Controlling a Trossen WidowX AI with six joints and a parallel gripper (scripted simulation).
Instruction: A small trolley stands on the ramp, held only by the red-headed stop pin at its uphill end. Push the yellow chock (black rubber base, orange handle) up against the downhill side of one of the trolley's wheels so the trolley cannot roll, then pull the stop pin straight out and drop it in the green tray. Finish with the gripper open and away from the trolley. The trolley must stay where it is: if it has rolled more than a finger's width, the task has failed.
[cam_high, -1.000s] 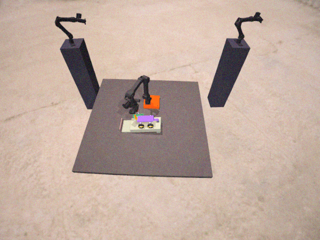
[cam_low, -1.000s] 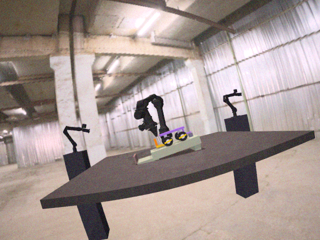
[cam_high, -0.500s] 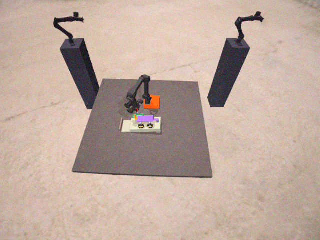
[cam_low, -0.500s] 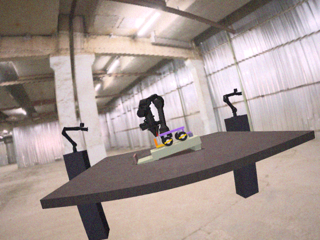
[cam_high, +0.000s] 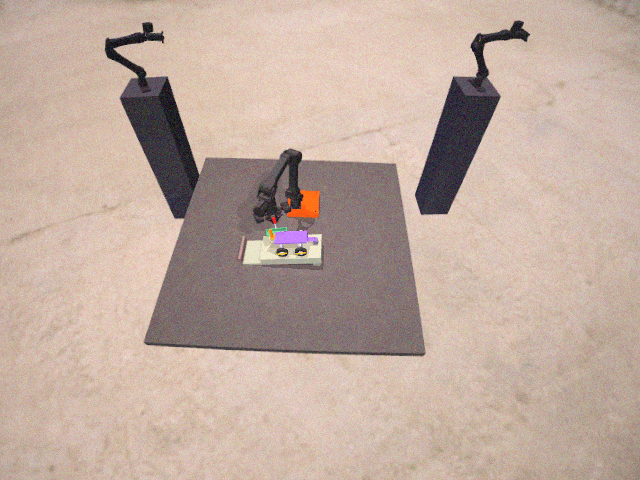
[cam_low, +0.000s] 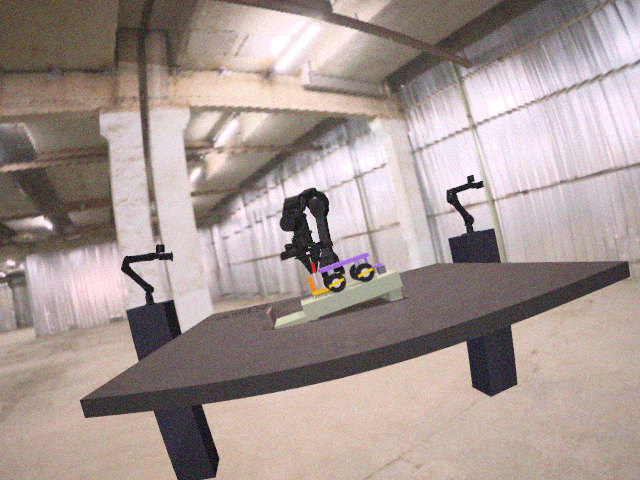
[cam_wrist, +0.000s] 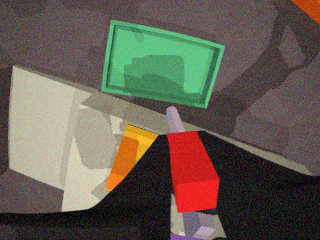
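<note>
Right now my gripper tip is 5 cm short of the yellow chock and 5 cm above it. Round my gripper tip: purple trolley: 11 cm ahead, 9 cm to the left, 2 cm below; then brown bar: 9 cm ahead, 18 cm to the right, 10 cm below; then red-headed stop pin: right at my gripper tip.
</note>
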